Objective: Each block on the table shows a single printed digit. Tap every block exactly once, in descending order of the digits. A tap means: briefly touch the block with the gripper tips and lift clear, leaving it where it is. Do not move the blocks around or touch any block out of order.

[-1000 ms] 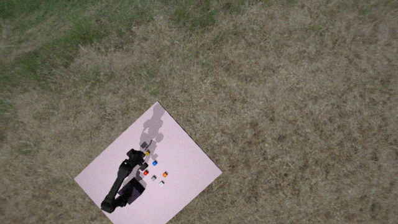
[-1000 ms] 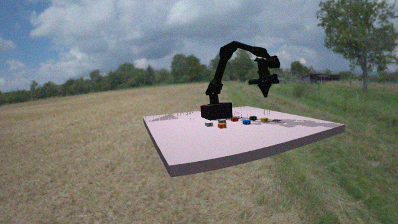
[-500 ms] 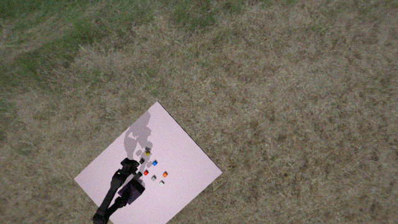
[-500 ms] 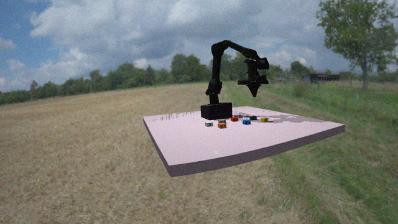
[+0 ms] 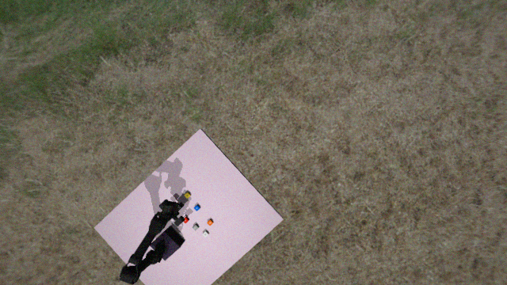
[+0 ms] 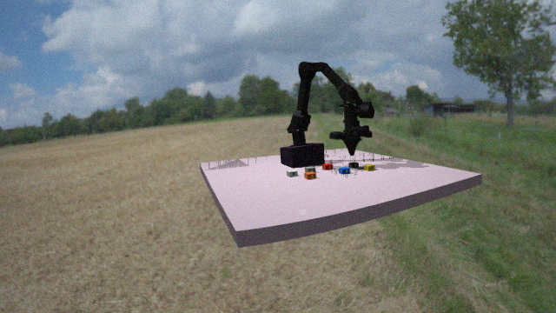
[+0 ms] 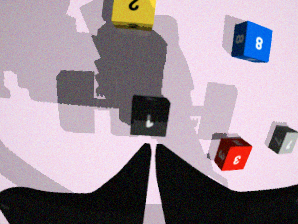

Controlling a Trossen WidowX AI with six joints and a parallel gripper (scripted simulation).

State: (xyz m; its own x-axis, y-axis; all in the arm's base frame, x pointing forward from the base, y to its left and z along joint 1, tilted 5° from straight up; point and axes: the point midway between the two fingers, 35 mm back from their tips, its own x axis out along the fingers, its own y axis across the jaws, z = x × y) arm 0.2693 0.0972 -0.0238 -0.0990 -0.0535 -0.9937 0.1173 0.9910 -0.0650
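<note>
The black block is 10 mm ahead of my gripper tip and 40 mm below it. Also, from my gripper tip: red block (40 mm behind, 100 mm to the right, 40 mm below); then blue block (80 mm ahead, 100 mm to the right, 40 mm below); then yellow block (100 mm ahead, 10 mm to the left, 40 mm below).
</note>
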